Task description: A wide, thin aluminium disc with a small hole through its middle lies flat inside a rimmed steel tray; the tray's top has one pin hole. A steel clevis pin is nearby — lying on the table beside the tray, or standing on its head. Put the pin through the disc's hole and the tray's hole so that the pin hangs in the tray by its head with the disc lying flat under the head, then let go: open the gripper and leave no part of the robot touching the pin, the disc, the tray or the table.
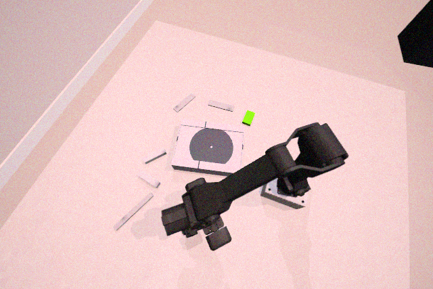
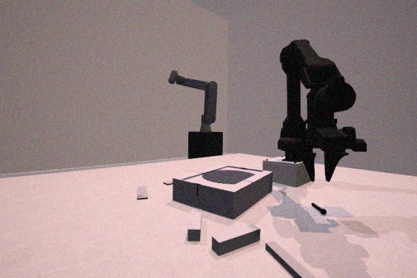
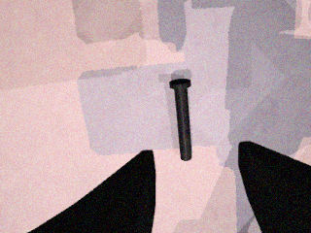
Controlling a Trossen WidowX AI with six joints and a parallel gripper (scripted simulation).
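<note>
The steel pin lies 10 mm behind my gripper tip, 10 mm to the right of it and 70 mm below it. Also, from my gripper tip: rimmed tray (50 mm ahead, 240 mm to the right, 30 mm below); then dark disc (40 mm ahead, 230 mm to the right, 20 mm below); then bar (250 mm ahead, 40 mm to the left, 70 mm below).
</note>
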